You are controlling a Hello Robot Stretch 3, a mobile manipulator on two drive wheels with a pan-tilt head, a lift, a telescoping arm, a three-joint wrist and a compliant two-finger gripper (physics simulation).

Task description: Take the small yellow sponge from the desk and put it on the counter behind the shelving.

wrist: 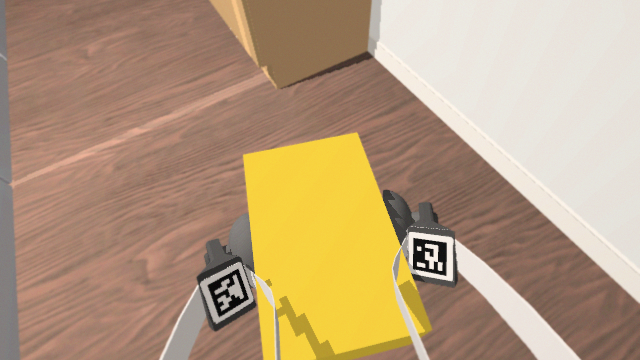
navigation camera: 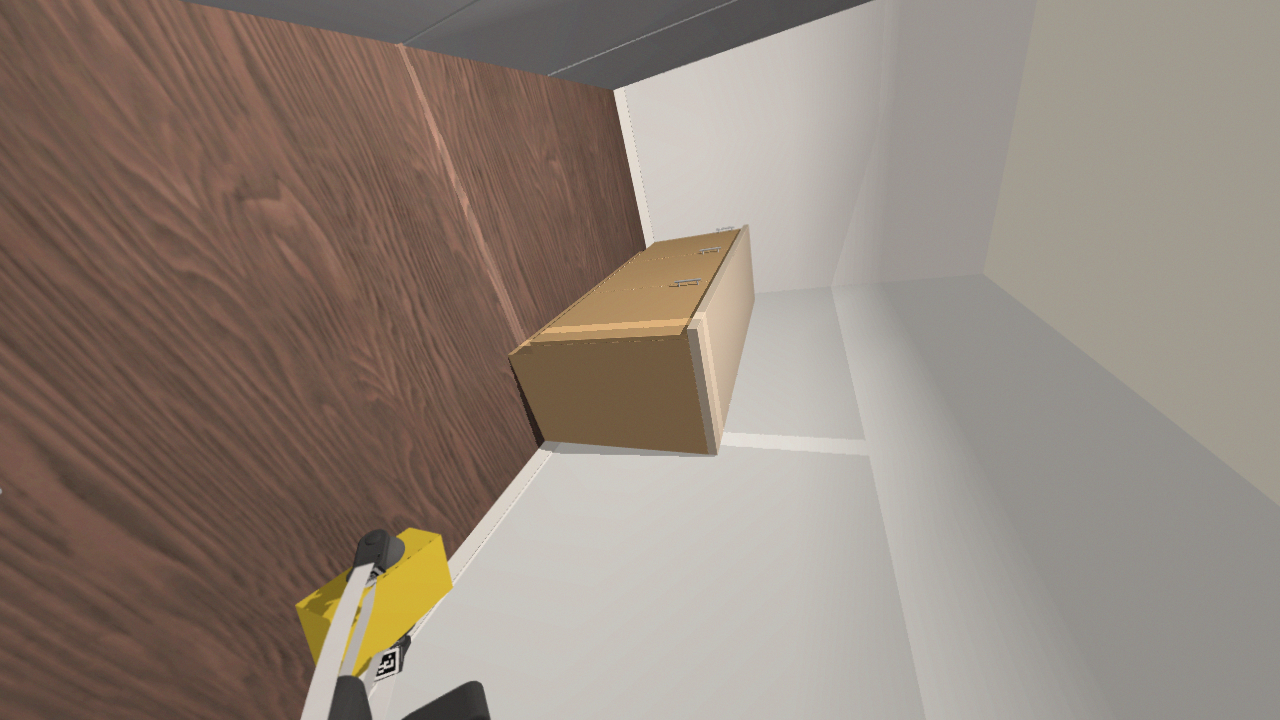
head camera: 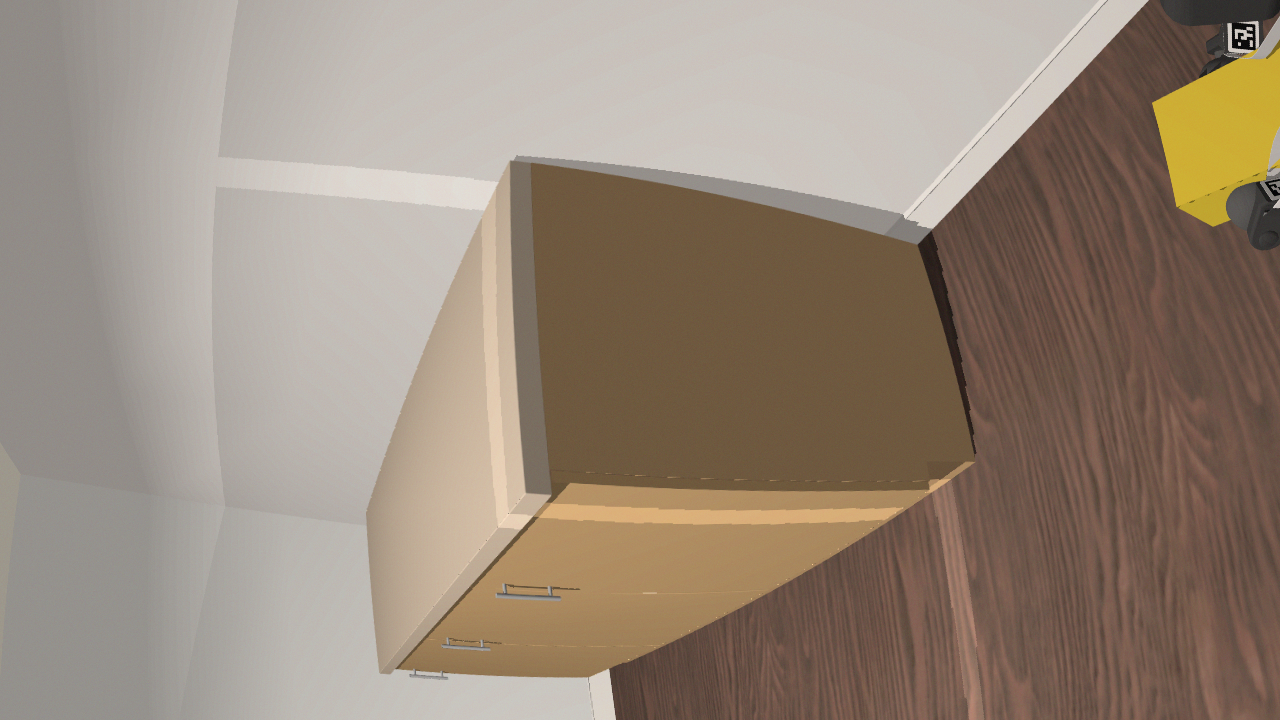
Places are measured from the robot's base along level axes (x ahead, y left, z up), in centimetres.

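Where they show: gripper, fingertip midpoint: (wrist: 320, 226) (navigation camera: 392, 577) (head camera: 1235, 153).
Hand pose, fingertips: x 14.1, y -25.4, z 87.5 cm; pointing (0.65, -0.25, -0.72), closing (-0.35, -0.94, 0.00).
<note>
After its pixels a point has its place.
The yellow sponge (head camera: 1208, 134) {x 14.1, y -25.1, z 91.5 cm} (navigation camera: 416, 586) {x 14.0, y -25.1, z 91.5 cm} (wrist: 310, 185) {x 14.6, y -25.4, z 91.4 cm} is a block held in the air above the wooden floor. My gripper (head camera: 1237, 143) {x 14.1, y -25.4, z 87.5 cm} (navigation camera: 390, 598) {x 14.1, y -25.4, z 87.5 cm} (wrist: 320, 226) {x 14.1, y -25.4, z 87.5 cm} is shut on it, with one rubber fingertip against each long side. A counter (head camera: 716, 340) {x 120.3, y -78.4, z 57.2 cm} (navigation camera: 617, 394) {x 120.3, y -79.5, z 51.4 cm} (wrist: 310, 40) {x 120.3, y -78.2, z 18.6 cm} with brown sides, handled fronts and a pale top stands along the wall, beyond the sponge and apart from it. In the wrist view the lower part of its end shows, and its top is out of frame. The desk and the shelving do not show.
A white wall (head camera: 716, 89) {x 94.5, y -111.4, z 63.6 cm} (navigation camera: 671, 573) {x 66.9, y -111.3, z 85.1 cm} (wrist: 525, 100) {x 39.6, y -111.1, z 30.6 cm} with a pale baseboard runs beside the sponge to the counter. The dark wooden floor (head camera: 1118, 447) {x 82.2, y -42.8, z 0.0 cm} (navigation camera: 223, 313) {x 45.0, y -4.1, z 0.0 cm} (wrist: 125, 225) {x 87.2, y 21.3, z 0.1 cm} lies below. Dark grey panels (navigation camera: 644, 35) {x 226.9, y 59.1, z 58.2 cm} stand across the floor from the counter.
</note>
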